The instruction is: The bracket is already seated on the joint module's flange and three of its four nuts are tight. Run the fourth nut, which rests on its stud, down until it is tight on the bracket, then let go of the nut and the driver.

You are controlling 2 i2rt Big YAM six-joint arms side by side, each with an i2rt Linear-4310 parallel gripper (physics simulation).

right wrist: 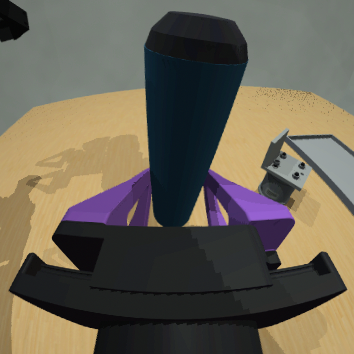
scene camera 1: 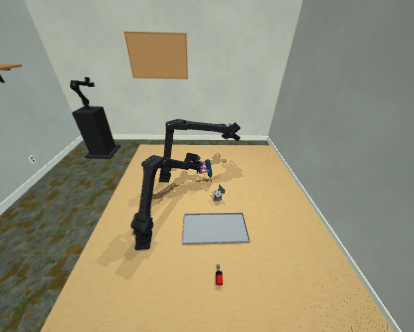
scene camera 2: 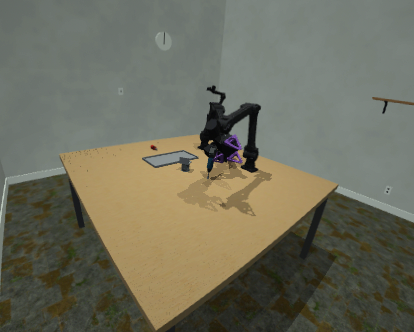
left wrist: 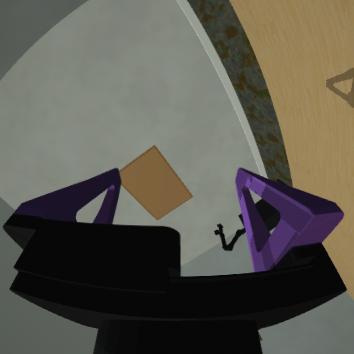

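Seen in the pictures: left gripper, fingertip midpoint: [scene camera 2: 241, 156] [left wrist: 177, 174]; right gripper, fingertip midpoint: [right wrist: 177, 174] [scene camera 1: 209, 169] [scene camera 2: 210, 159]; left arm's base, origin of the base link: [scene camera 1: 165, 177] [scene camera 2: 249, 169]; right arm's base, origin of the base link: [scene camera 1: 144, 240].
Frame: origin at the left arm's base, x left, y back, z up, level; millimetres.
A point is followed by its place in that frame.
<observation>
The grey bracket [scene camera 1: 221, 189] {x -214, y -482, z 83 mm} [scene camera 2: 185, 160] {x -200, y -482, z 91 mm} [right wrist: 290, 169] {x -227, y -450, z 66 mm} sits on the joint module [scene camera 1: 218, 197] {x -252, y -461, z 35 mm} [scene camera 2: 185, 168] {x -206, y -475, z 26 mm} [right wrist: 274, 189] {x -206, y -442, z 31 mm}, which stands on the table. Several dark nuts on studs show on its plate in the right wrist view; which one is loose I cannot tell. My right gripper [scene camera 1: 204, 168] {x -37, y -390, z 137 mm} [right wrist: 177, 174] {x -37, y -390, z 137 mm} is shut on the blue driver [scene camera 1: 209, 169] {x -58, y -388, z 153 mm} [scene camera 2: 210, 164] {x -19, y -405, z 109 mm} [right wrist: 192, 115] {x -38, y -354, z 201 mm}, its handle between the purple fingers. The driver hangs nearly upright, shaft down, beside the module and apart from it. My left gripper [scene camera 1: 232, 131] {x 355, y -556, z 307 mm} [scene camera 2: 231, 150] [left wrist: 177, 174] {x 355, y -556, z 307 mm} is open and empty, high above the table.
A grey tray [scene camera 1: 215, 229] {x -508, y -432, z 4 mm} [scene camera 2: 170, 159] {x -471, y -446, z 4 mm} [right wrist: 327, 149] {x -502, y -574, z 4 mm} lies near the module. A red-handled tool [scene camera 1: 219, 277] {x -805, y -441, z 33 mm} [scene camera 2: 153, 147] {x -776, y -453, z 26 mm} lies beyond the tray, away from the arms. Both arms cast shadows on the wooden table [scene camera 1: 280, 280] {x -803, y -767, z 0 mm} [scene camera 2: 150, 240] {x 312, y -995, z 0 mm}.
</observation>
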